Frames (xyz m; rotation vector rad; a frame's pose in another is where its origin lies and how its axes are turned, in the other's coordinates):
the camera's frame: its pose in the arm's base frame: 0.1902 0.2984 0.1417 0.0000 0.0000 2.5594
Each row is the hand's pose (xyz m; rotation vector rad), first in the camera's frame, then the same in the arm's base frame.
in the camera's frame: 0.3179 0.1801 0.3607 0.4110 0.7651 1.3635
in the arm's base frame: -0.1744 0.3228 0.5024 0.7004 -0.6985 -2.1306
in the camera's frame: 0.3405 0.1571 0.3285 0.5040 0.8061 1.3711
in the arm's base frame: -0.1806 0.3544 0.4702 0.7080 -0.8057 -2.0792
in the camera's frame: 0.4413 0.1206 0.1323 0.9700 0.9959 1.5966
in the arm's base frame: -0.2447 0.4403 0.2740 0.6759 -1.2156 -1.5995
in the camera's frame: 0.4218 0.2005 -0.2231 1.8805 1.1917 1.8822
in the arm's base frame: -0.2724 0.3629 -0.0814 0.4791 -1.7061 -0.6825
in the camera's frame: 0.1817 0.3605 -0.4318 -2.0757 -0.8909 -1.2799
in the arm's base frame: -0.1598 0.0972 -0.2901 0.2280 -1.9854 0.2903
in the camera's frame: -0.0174 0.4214 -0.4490 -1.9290 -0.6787 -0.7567
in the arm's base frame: -0.0270 -0.0631 -0.3073 0.0980 -2.0750 0.8856
